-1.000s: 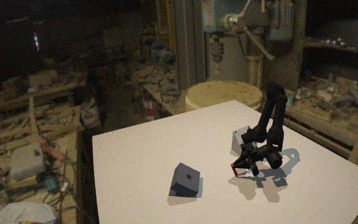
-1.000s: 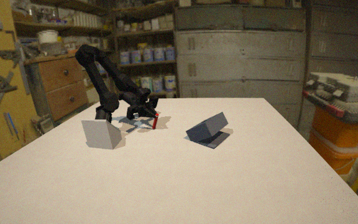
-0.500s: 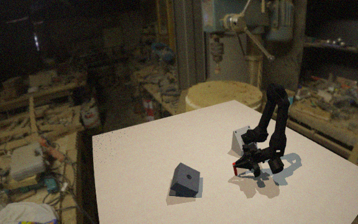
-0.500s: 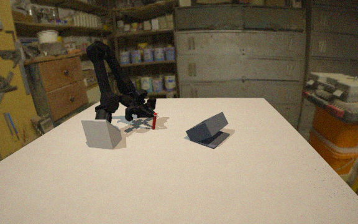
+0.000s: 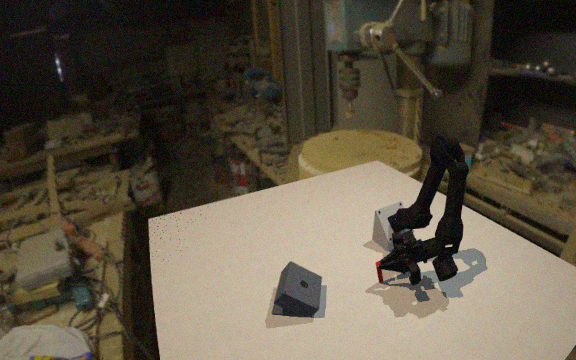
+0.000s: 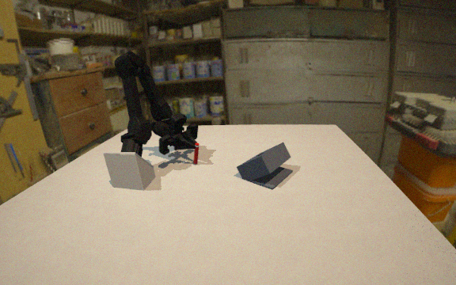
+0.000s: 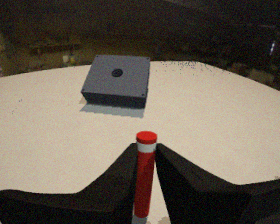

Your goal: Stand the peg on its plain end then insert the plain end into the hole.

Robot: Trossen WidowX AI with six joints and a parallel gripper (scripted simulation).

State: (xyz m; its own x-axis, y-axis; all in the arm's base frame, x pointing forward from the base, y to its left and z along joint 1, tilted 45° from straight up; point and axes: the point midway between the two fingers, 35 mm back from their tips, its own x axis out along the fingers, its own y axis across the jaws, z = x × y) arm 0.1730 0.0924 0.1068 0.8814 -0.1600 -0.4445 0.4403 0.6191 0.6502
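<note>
My gripper tip is 1 cm above the red peg. Round my gripper tip: dark sloped panel (23 cm ahead, 7 cm to the right, 3 cm below).
</note>
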